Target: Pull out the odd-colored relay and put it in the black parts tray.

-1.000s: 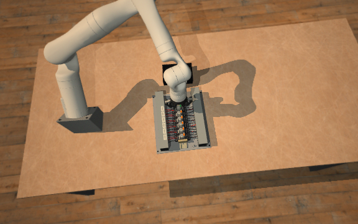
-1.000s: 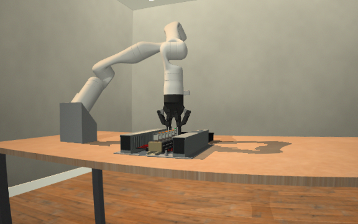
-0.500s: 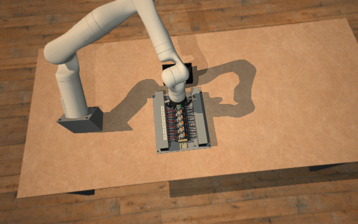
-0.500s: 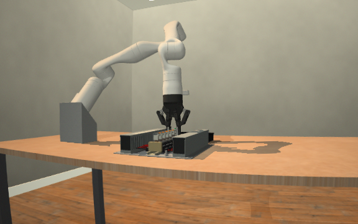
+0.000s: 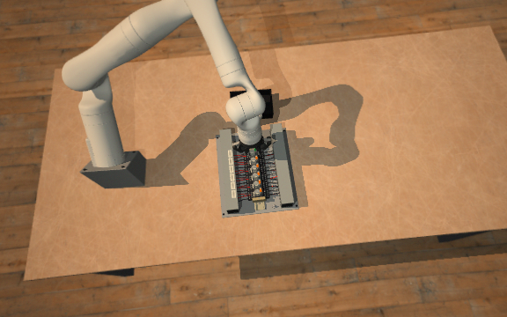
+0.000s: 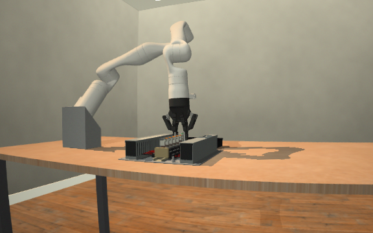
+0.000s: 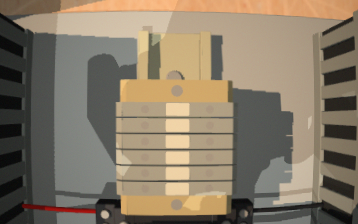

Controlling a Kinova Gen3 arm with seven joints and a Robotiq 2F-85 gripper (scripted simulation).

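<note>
My gripper is now 5 cm to the left of the relay panel and 3 cm above it. Also, from my hand: black parts tray (21 cm to the left, 4 cm below, 3 cm ahead).
</note>
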